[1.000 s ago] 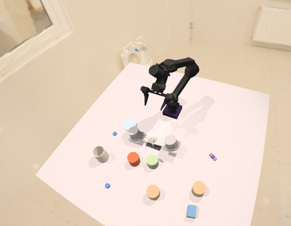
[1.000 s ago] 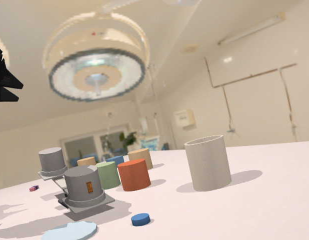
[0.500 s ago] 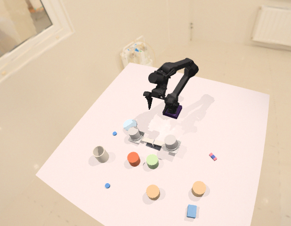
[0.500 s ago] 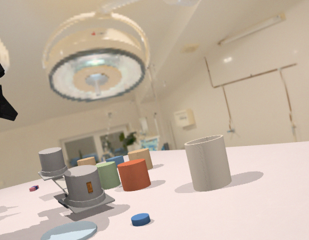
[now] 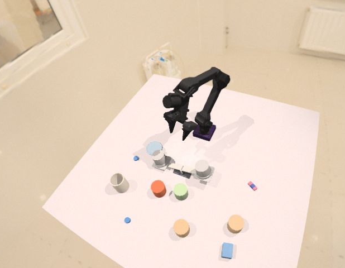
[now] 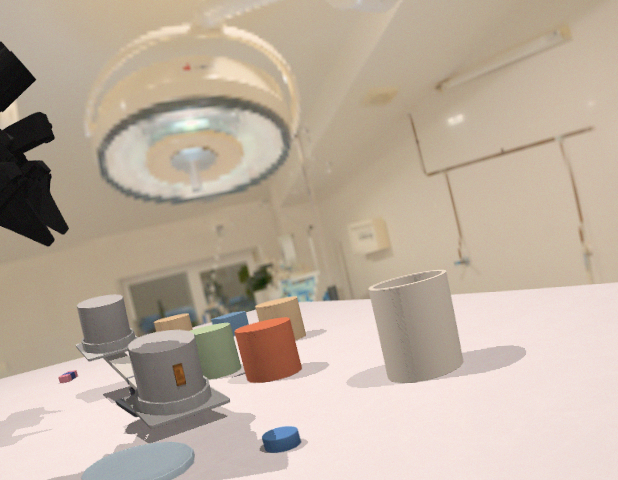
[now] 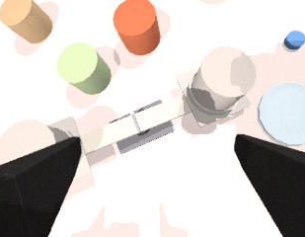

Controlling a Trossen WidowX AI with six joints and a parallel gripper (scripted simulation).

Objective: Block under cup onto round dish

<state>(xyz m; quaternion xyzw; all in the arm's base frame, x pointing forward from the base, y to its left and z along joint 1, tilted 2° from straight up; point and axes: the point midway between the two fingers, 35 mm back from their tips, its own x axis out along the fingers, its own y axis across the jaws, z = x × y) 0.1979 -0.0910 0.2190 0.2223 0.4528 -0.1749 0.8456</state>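
My gripper tip is 18 cm above the grey block, 11 cm to the left of it and 5 cm short of it. From my gripper tip the other things lie so: green cylinder (21 cm ahead, 19 cm below, 6 cm to the left); grey cup (16 cm to the left, 11 cm below, 9 cm ahead); red cylinder (21 cm ahead, 19 cm below, 4 cm to the right).
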